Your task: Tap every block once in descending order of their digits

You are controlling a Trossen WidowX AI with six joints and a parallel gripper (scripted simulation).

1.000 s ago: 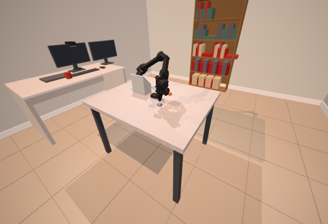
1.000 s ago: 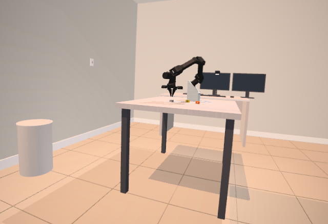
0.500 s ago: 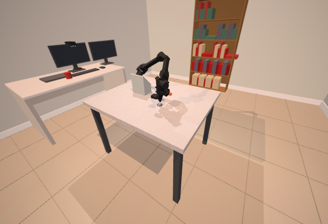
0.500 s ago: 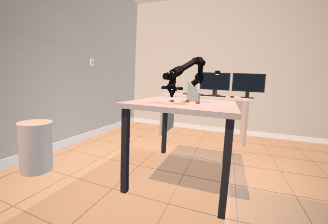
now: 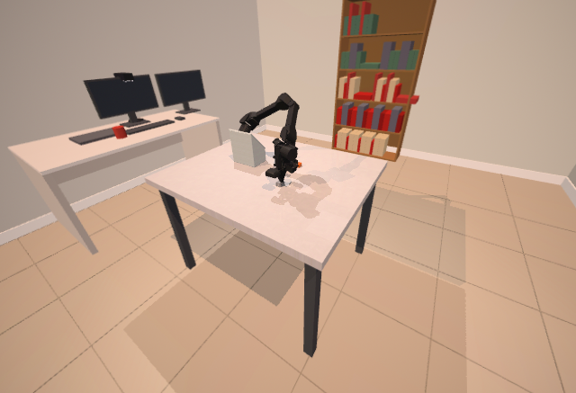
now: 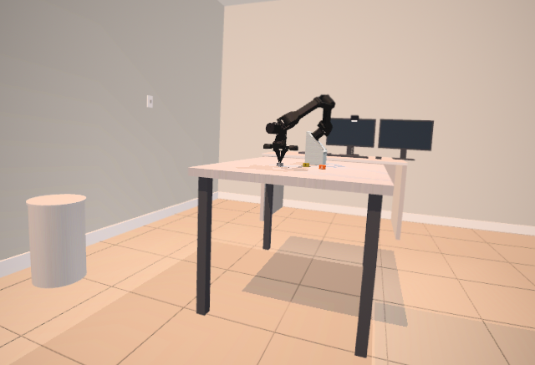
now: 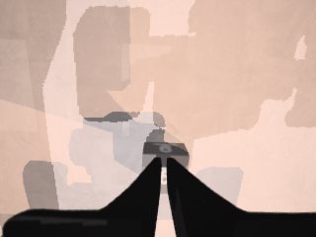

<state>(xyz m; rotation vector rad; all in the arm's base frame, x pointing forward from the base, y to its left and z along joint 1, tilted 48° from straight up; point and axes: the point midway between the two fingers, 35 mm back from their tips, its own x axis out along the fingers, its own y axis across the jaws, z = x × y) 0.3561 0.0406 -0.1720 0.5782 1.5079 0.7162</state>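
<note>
Now: the grey block 1 cm behind my gripper tip and 1 cm below it. Also, from my gripper tip: yellow block (11 cm behind, 12 cm to the left, 1 cm below); orange block (5 cm behind, 23 cm to the left, 1 cm below).
</note>
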